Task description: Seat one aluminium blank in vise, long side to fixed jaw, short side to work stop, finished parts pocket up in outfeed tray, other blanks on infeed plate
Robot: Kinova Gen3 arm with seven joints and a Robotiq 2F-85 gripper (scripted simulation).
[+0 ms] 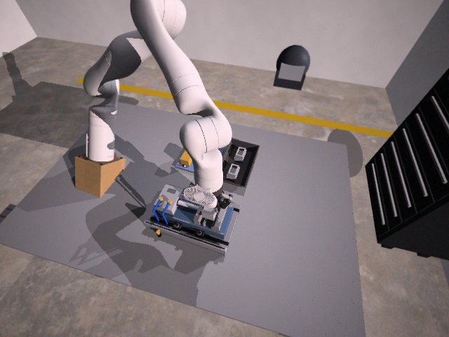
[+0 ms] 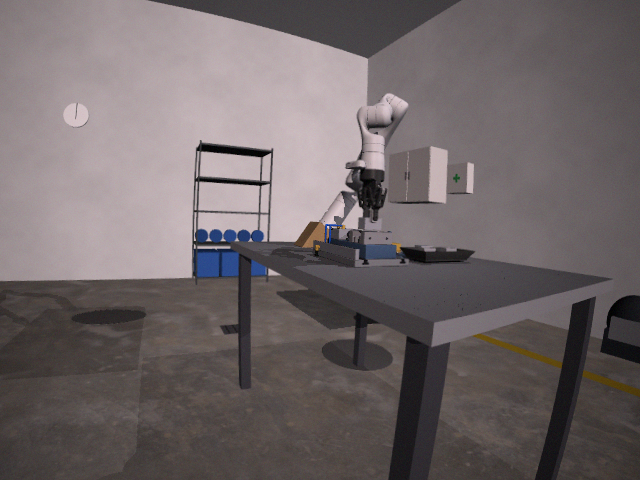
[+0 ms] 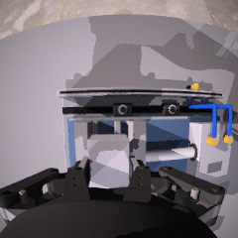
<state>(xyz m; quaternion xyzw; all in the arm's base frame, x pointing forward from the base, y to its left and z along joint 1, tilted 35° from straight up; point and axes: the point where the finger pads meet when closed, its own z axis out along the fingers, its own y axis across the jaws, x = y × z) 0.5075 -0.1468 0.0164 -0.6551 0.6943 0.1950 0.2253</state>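
The vise lies 10 cm below my hand, 7 cm behind it and 1 cm to the left of it. Also, from my hand: vise rail 11 cm below, 9 cm to the right, 7 cm behind; then brass blank 25 cm to the left, 19 cm behind, 12 cm below; then hose block 16 cm behind, 6 cm below, 1 cm to the left.
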